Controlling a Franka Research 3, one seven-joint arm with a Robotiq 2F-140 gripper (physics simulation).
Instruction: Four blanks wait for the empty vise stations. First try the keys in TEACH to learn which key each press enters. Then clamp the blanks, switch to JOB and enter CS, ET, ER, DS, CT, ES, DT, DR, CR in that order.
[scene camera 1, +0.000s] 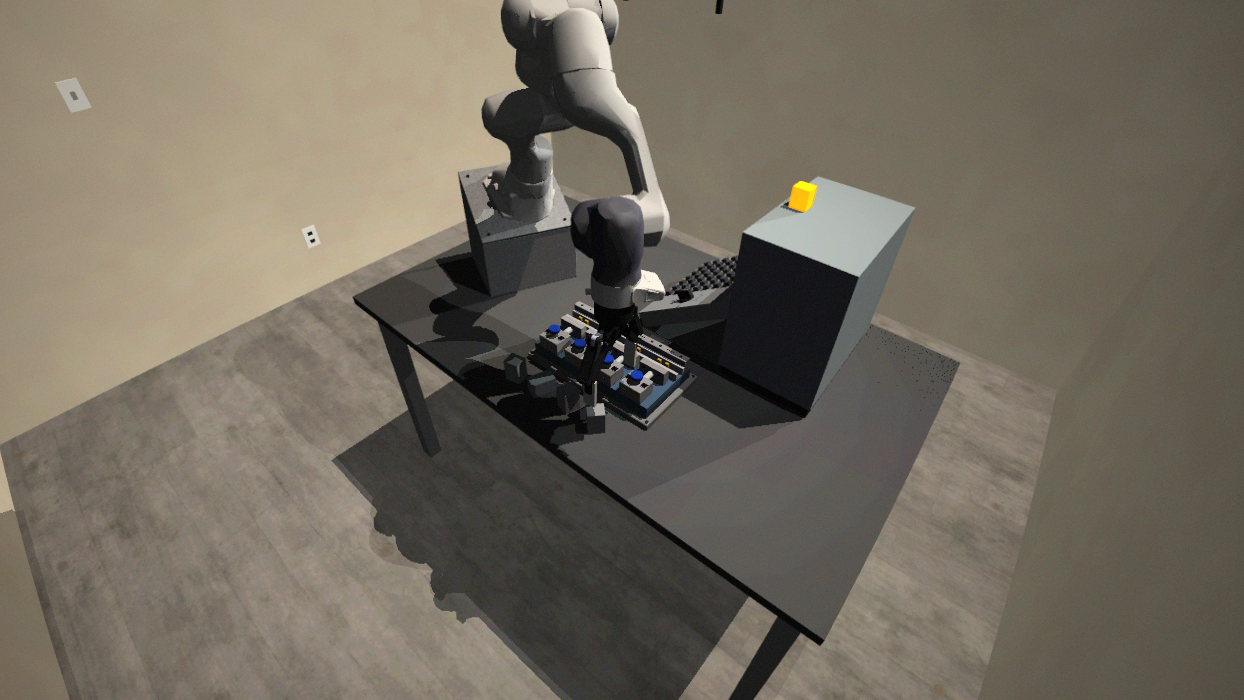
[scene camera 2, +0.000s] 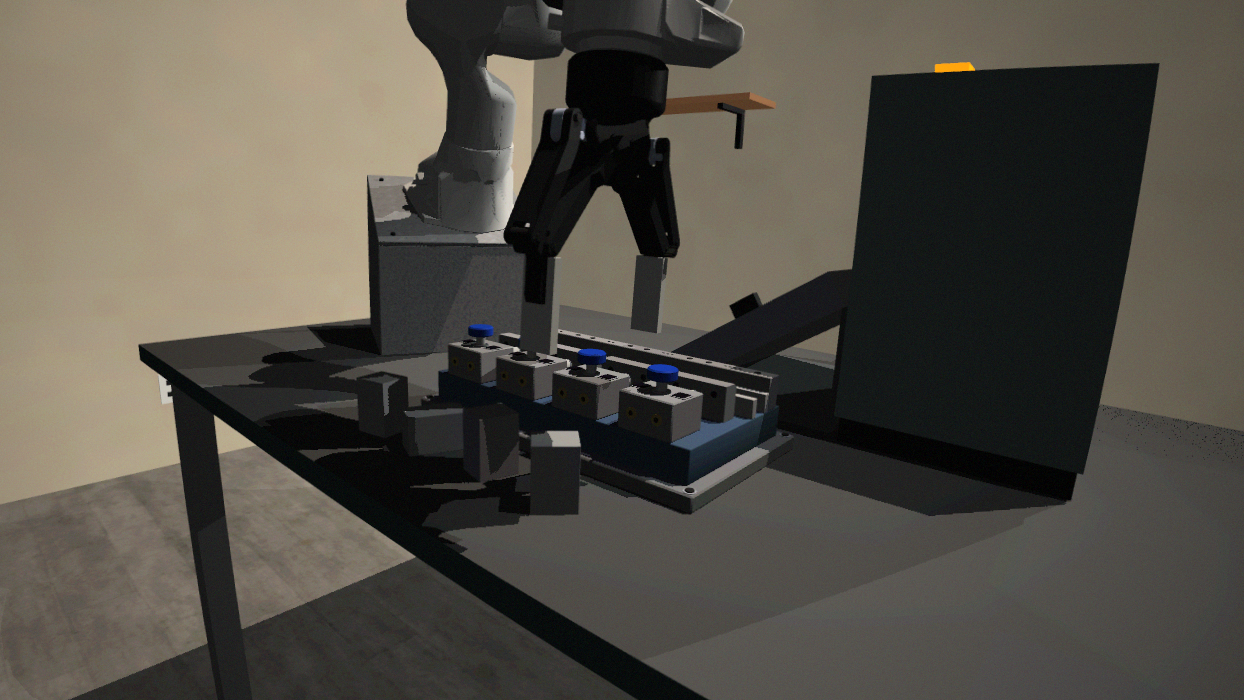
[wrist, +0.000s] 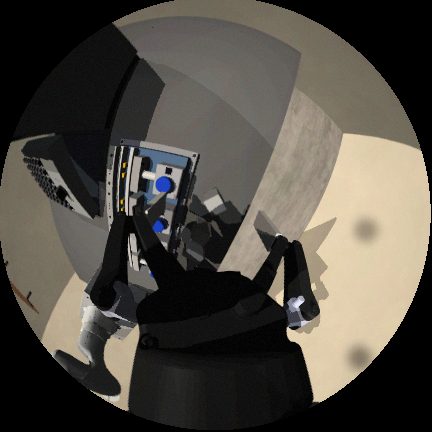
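Observation:
My gripper (scene camera 1: 611, 381) (scene camera 2: 594, 339) (wrist: 211, 208) is open and empty, pointing down over the front side of the vise fixture (scene camera 1: 656, 404) (scene camera 2: 643, 452) (wrist: 150, 154). In the second scene view one finger hides the knob of the second vise from the left; I cannot tell whether it touches. Blue knobs show on the other vises, one at the right end (scene camera 1: 636, 376) (scene camera 2: 662, 373) (wrist: 163, 184). Several grey blanks stand in a row before the fixture, the rightmost blank (scene camera 1: 595, 418) (scene camera 2: 555, 472) (wrist: 215, 202) nearest its corner. The sloped key console (scene camera 1: 708, 274) (scene camera 2: 782, 317) has a black selector (scene camera 2: 745, 304) (wrist: 61, 192); its lettering is unreadable.
A tall dark cabinet (scene camera 1: 787, 322) (scene camera 2: 1000, 261) (wrist: 65, 75) stands right of the fixture and console, with a yellow block (scene camera 1: 802, 196) (scene camera 2: 954, 67) on top. The robot's pedestal (scene camera 1: 526, 256) (scene camera 2: 443, 296) is at the back left. The blanks stand near the table's front edge.

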